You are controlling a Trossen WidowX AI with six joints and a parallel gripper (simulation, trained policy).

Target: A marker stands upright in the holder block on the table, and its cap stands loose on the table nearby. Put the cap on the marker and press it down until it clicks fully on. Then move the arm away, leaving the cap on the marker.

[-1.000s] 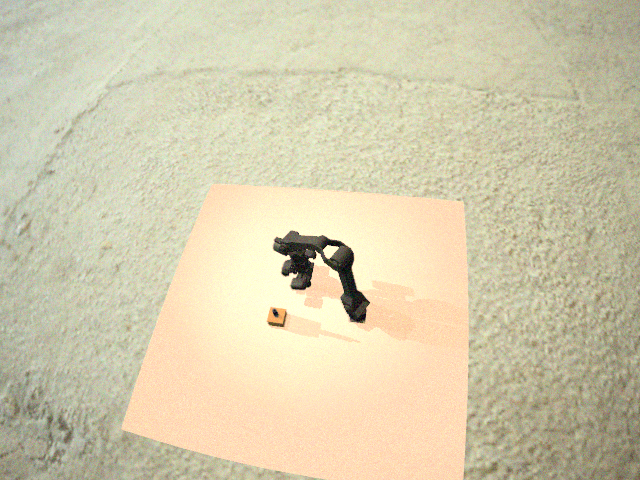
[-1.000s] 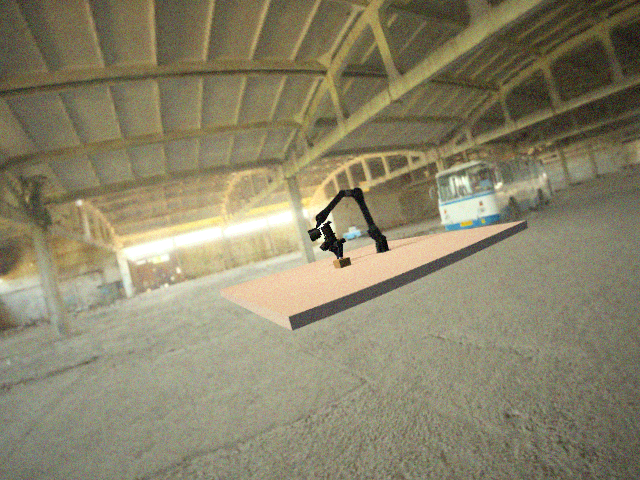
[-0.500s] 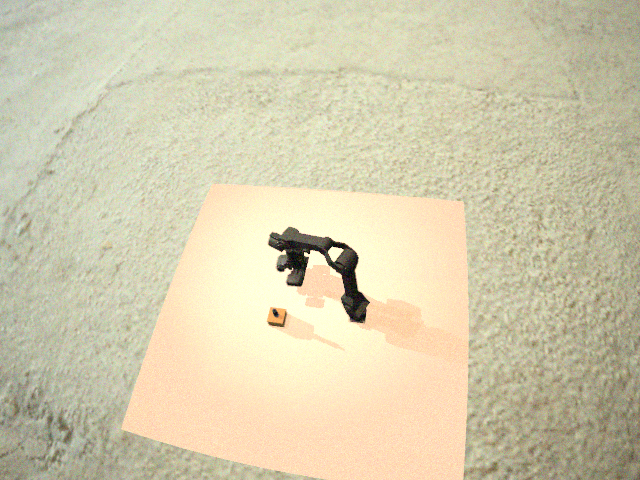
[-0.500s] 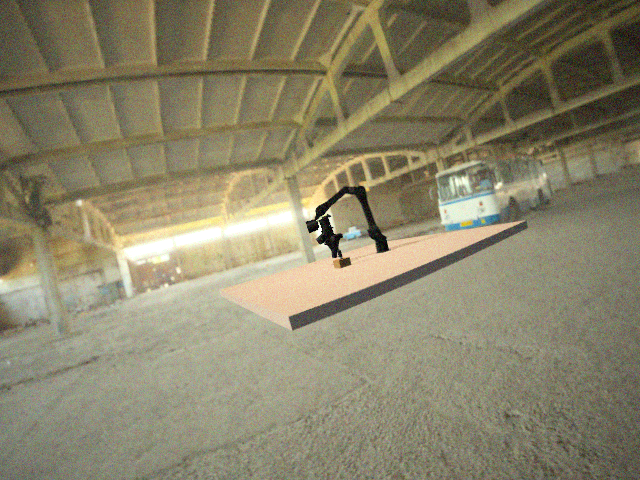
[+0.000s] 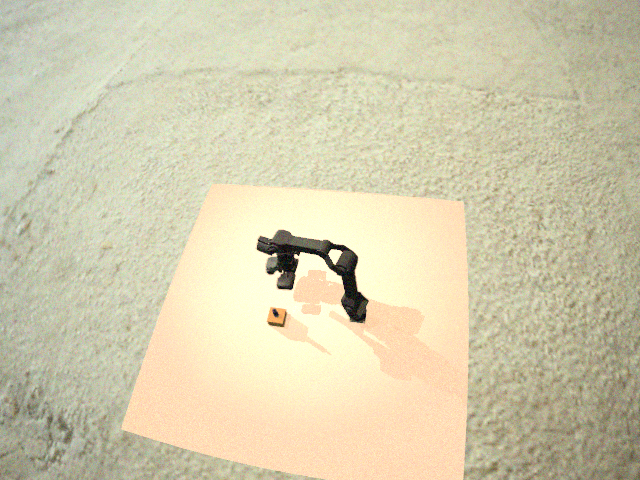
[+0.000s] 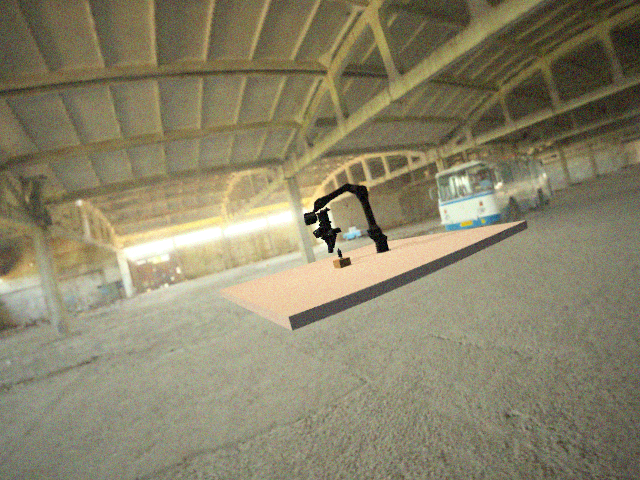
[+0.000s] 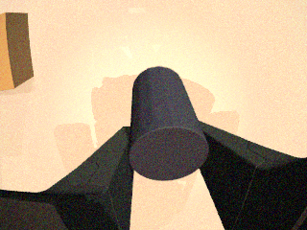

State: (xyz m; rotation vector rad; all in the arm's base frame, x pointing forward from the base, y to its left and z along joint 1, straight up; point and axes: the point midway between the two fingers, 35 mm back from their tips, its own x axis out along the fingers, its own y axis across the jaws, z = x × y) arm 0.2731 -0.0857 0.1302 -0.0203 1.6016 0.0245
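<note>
My gripper tip is now 40 mm short of the holder block, 140 mm to the right of it and 80 mm above it. The rest, counted from my gripper tip: dark cap 10 mm ahead.
</note>
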